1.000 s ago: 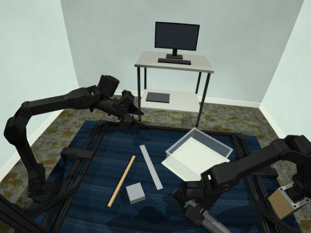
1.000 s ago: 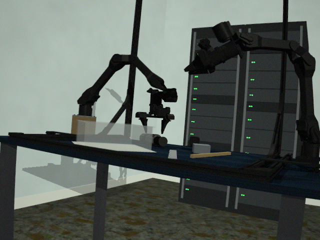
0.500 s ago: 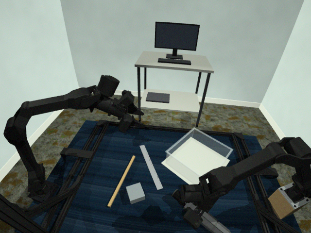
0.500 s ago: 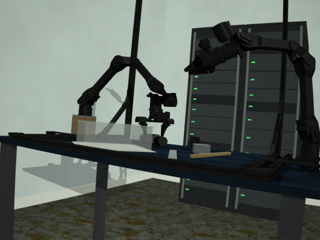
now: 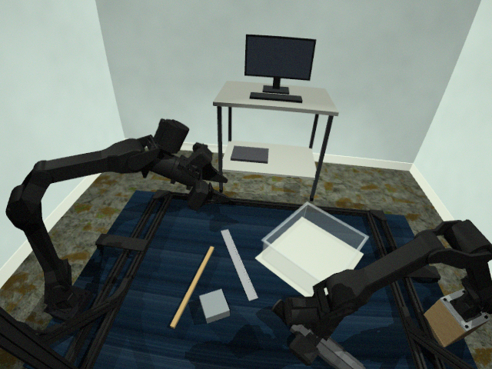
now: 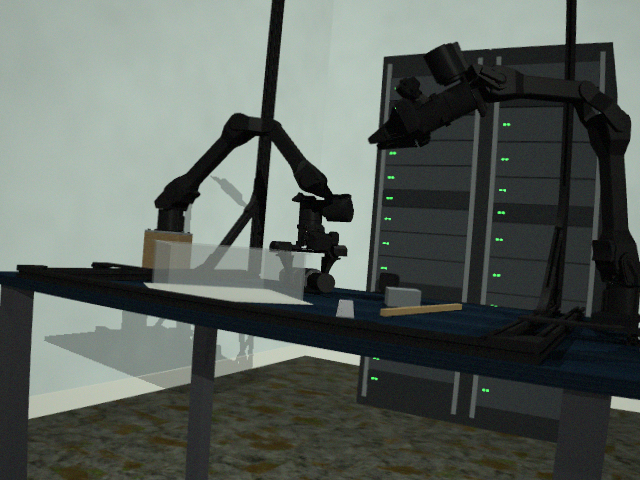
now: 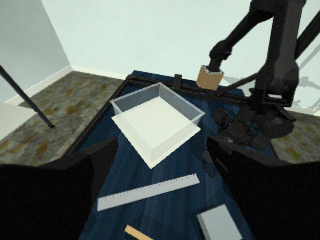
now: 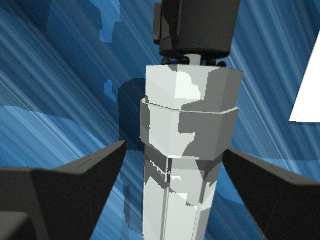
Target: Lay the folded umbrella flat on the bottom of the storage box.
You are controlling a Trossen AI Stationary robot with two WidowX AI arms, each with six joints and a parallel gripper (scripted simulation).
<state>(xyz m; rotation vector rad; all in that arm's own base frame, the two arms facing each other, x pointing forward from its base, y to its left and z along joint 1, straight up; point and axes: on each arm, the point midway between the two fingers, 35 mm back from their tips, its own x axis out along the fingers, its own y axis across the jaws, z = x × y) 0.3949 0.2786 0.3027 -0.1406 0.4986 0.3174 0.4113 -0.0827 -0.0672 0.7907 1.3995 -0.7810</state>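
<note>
The folded umbrella lies 10 mm to the right of my right hand and 20 mm below it. From my right hand the other things lie so: clear storage box: 300 mm ahead, 40 mm to the right; then grey block: 80 mm ahead, 280 mm to the left, 30 mm below; then metal ruler: 260 mm ahead, 220 mm to the left, 50 mm below.
</note>
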